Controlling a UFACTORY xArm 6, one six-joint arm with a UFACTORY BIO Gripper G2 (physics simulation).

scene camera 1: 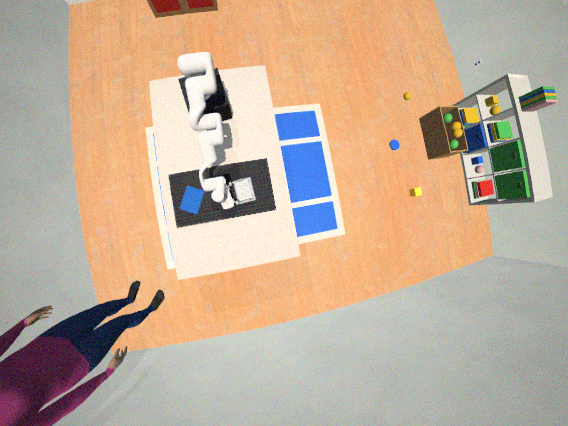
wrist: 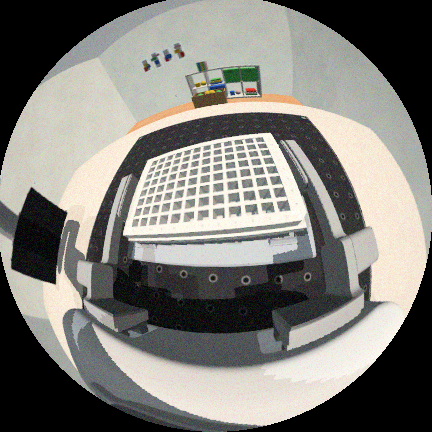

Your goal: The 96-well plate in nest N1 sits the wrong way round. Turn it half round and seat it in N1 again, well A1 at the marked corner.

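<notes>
The white 96-well plate (scene camera 1: pixel 244 188) (wrist: pixel 215 185) lies level between the fingers, its square wells facing up. My gripper (scene camera 1: pixel 243 192) (wrist: pixel 211 175) is shut on the plate, one finger along each short side. The pale nest (wrist: pixel 200 254) shows under the plate's near edge in the wrist view, roughly parallel to it. The plate covers most of the nest, and I cannot tell how large the gap between them is. The well marks and the nest's marked corner are too small or hidden to read.
The black perforated board (scene camera 1: pixel 265 185) (wrist: pixel 352 200) lies under the nest on the pale table (scene camera 1: pixel 240 245) (wrist: pixel 400 200). A blue rectangular piece (scene camera 1: pixel 192 199) is on the board's left part. A black panel (wrist: pixel 39 237) stands at the left in the wrist view.
</notes>
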